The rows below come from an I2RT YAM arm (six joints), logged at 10 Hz.
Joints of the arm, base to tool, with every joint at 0 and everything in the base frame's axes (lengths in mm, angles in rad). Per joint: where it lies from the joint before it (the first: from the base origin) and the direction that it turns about. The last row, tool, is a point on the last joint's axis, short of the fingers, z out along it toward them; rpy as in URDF.
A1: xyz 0 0 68 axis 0 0 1
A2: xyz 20 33.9 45.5 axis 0 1 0
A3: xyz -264 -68.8 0 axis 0 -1 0
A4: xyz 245 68.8 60 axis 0 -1 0
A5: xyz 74 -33.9 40.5 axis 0 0 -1
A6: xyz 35.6 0 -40.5 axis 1 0 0
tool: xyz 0 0 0 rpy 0 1.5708 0
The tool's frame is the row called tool.
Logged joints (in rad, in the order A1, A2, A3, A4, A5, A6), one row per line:
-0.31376, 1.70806, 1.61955, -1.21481, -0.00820, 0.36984
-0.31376, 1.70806, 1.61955, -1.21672, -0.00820, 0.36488
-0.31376, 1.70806, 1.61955, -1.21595, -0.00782, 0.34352
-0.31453, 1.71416, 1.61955, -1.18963, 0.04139, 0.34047
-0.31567, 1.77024, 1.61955, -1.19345, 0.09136, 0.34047
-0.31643, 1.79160, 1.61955, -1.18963, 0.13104, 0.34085
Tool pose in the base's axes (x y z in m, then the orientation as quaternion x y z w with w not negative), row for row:
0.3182, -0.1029, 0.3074, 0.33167, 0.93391, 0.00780, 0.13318
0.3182, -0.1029, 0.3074, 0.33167, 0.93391, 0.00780, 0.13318
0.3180, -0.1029, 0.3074, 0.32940, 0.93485, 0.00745, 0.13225
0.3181, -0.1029, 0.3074, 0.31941, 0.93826, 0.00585, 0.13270
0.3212, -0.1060, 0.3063, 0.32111, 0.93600, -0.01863, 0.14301
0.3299, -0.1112, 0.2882, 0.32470, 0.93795, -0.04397, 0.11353
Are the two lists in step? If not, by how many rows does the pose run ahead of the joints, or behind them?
The pose runs 1 row behind the joints: the pose in row i belongs to the joints in row i - 1.
